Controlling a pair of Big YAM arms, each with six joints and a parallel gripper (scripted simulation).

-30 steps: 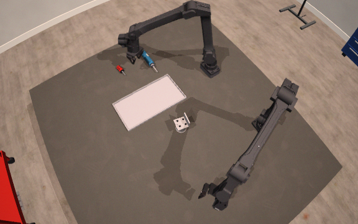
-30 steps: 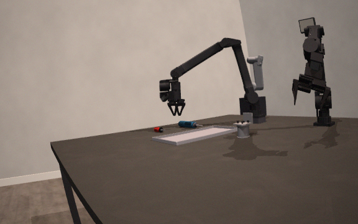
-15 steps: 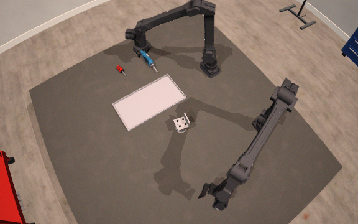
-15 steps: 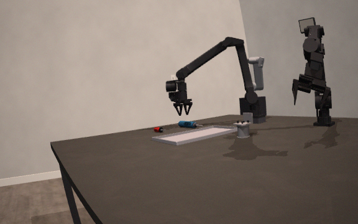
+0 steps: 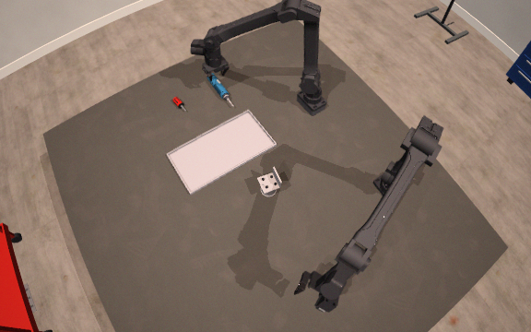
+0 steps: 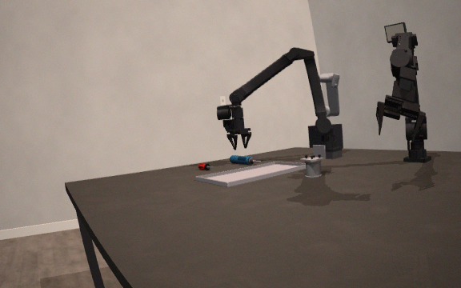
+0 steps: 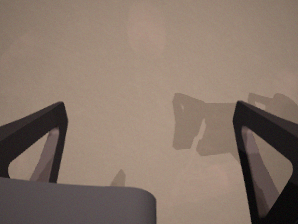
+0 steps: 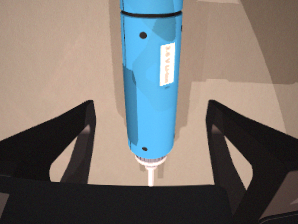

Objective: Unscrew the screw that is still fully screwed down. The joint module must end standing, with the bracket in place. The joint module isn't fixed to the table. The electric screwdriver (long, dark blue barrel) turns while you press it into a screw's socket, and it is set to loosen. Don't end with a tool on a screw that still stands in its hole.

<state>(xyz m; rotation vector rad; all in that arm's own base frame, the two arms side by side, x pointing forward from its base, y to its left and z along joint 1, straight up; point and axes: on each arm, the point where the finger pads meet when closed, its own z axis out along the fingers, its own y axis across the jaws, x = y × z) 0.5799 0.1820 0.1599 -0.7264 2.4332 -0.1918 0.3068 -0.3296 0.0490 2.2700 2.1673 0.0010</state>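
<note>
The white bracket plate lies 170 mm behind my left hand, 450 mm to the right of it and 90 mm below it. Round my left hand: red tool: 80 mm behind, 1030 mm to the right, 150 mm below; then flat white tray: 110 mm behind, 710 mm to the right, 150 mm below.
</note>
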